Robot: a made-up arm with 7 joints.
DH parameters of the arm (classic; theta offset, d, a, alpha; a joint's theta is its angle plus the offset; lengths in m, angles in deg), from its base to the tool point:
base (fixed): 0 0 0 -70
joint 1: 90 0 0 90
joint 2: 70 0 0 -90
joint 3: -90 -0.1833 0.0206 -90
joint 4: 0 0 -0.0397 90
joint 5: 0 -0.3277 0 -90
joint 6: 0 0 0 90
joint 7: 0 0 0 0
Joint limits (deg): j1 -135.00..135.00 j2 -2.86..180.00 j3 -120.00..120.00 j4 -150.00..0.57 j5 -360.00..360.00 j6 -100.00..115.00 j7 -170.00..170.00
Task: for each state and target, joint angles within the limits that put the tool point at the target. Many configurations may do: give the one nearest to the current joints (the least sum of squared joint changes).
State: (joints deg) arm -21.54 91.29 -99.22 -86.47 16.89 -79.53 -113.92
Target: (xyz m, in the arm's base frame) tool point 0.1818 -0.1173 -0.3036
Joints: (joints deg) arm -33.49 53.56 -87.30 -105.20 16.89 -79.53 -113.92
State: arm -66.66 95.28 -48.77 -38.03 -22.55 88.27 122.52
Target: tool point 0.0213 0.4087 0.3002
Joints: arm -72.10 122.94 -31.25 -33.05 -22.55 88.27 122.52
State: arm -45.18 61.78 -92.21 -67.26 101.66 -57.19 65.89
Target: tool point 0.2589 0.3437 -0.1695
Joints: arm -45.14 96.83 -92.53 -67.71 101.66 -57.19 65.89
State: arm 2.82 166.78 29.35 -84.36 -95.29 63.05 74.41
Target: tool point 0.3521 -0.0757 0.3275
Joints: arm 19.05 177.42 29.65 -52.81 -95.29 63.05 74.41
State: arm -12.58 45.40 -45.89 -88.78 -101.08 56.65 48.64
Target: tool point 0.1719 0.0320 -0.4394
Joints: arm -0.98 36.99 -55.51 -61.84 -101.08 56.65 48.64
